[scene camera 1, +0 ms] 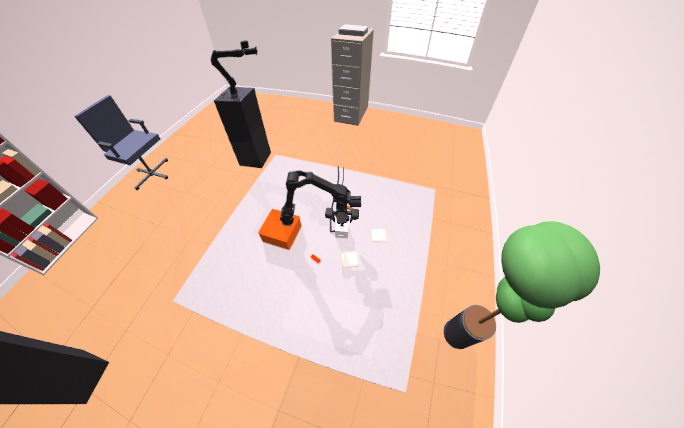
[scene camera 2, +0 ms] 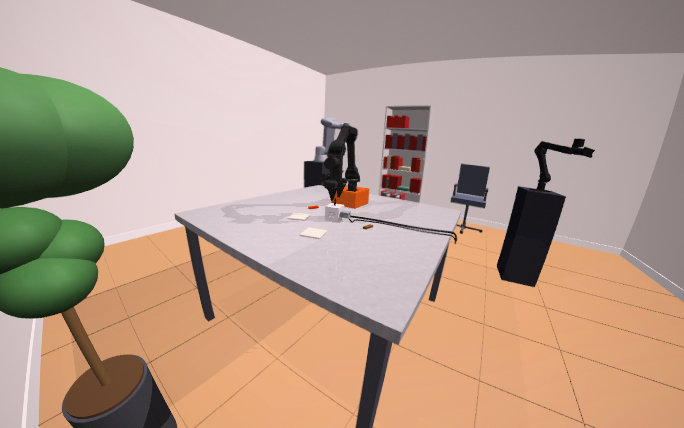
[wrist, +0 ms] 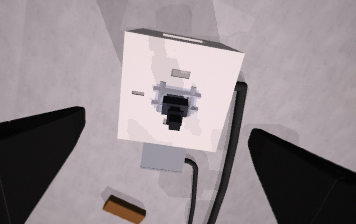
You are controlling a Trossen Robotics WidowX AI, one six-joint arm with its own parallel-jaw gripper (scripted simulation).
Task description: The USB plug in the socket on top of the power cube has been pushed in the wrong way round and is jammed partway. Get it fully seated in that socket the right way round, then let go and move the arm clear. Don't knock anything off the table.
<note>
My gripper (wrist: 170, 126) is open, with nothing in its grasp. I also see a black usb plug (wrist: 175, 107), a white power cube (wrist: 149, 56) and an usb socket (wrist: 162, 89).
</note>
